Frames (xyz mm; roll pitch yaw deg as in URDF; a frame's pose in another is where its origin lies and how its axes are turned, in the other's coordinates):
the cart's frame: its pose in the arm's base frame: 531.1 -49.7 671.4 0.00 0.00 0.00
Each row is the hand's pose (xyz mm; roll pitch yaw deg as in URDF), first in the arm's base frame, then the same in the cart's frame.
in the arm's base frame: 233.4 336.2 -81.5 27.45 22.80 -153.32
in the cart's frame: -297.7 385.9 -752.9 27.45 22.80 -153.32
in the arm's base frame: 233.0 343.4 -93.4 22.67 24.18 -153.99
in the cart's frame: -298.1 393.1 -764.8 22.67 24.18 -153.99
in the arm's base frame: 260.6 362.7 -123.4 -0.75 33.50 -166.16
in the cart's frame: -270.5 412.4 -794.8 -0.75 33.50 -166.16
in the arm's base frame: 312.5 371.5 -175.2 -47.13 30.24 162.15
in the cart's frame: -218.6 421.2 -846.6 -47.13 30.24 162.15
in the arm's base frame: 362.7 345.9 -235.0 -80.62 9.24 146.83
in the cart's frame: -168.4 395.6 -906.4 -80.62 9.24 146.83
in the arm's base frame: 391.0 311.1 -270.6 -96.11 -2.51 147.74
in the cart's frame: -140.1 360.8 -942.0 -96.11 -2.51 147.74
